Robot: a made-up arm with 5 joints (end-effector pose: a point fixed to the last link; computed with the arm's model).
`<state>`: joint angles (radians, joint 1 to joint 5).
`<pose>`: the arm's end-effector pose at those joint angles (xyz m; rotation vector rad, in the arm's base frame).
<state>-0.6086 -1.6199 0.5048 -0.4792 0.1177</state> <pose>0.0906 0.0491 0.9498 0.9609 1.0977 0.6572</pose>
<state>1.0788 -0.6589 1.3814 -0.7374 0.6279</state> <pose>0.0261 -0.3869 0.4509 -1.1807 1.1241 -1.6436</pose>
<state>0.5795 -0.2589 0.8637 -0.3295 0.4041</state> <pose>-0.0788 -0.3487 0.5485 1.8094 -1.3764 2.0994</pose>
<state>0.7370 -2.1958 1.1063 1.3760 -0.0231</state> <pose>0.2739 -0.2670 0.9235 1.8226 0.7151 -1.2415</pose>
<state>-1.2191 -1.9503 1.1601 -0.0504 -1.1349</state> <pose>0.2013 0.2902 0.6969 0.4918 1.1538 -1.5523</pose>
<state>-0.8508 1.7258 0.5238 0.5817 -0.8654</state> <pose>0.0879 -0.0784 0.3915 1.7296 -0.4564 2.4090</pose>
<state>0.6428 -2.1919 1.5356 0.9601 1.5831</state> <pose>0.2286 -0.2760 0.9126 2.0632 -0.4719 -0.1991</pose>
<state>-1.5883 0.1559 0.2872 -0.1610 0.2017</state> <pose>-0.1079 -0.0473 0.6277 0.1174 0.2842 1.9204</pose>
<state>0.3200 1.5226 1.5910 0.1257 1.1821</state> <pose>0.1508 -0.0510 0.4967 0.3954 1.1595 -1.2542</pose>
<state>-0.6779 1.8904 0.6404 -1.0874 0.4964</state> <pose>0.2536 -0.1577 0.5084 1.3591 1.3606 -2.2262</pose>
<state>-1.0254 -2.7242 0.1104 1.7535 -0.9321</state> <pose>0.2572 0.1887 0.4335 -0.2076 -0.8041 -1.1859</pose>
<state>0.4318 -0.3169 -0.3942 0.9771 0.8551</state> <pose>-0.0424 -0.1878 0.7422 0.6395 -2.4623 0.2793</pose>
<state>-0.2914 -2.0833 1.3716 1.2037 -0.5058</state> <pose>0.2808 0.0993 0.9075 1.2643 0.4817 -1.7942</pose>
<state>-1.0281 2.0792 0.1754 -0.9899 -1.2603</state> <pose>0.2369 -0.1073 0.4143 0.5677 -1.3902 1.4997</pose>
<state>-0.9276 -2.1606 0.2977 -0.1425 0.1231</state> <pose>0.1694 0.2573 0.7799 0.4058 1.0826 -0.0778</pose>
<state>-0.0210 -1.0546 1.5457 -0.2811 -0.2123</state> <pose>0.0227 -0.2887 0.8531 2.3306 1.0166 1.1800</pose>
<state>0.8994 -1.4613 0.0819 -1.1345 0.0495</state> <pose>0.1073 -0.5751 0.7064 1.2956 0.5683 1.9302</pose>
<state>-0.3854 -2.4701 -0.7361 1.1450 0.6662</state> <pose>0.1174 0.0785 0.6936 -0.0196 0.0128 1.0942</pose>
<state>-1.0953 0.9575 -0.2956 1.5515 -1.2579</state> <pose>-0.1192 -0.0248 0.5548 2.7143 -0.3247 1.2675</pose>
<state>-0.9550 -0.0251 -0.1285 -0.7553 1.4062</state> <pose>-0.0864 -0.1225 0.7404 -0.3886 0.2099 2.8554</pose>
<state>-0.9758 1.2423 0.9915 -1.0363 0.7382</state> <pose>0.1527 -0.1791 0.6021 0.7147 0.0290 -2.4978</pose>
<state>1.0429 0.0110 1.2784 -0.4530 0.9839</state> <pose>-0.0140 -0.2642 0.4333 -0.5067 1.7832 -1.3418</pose>
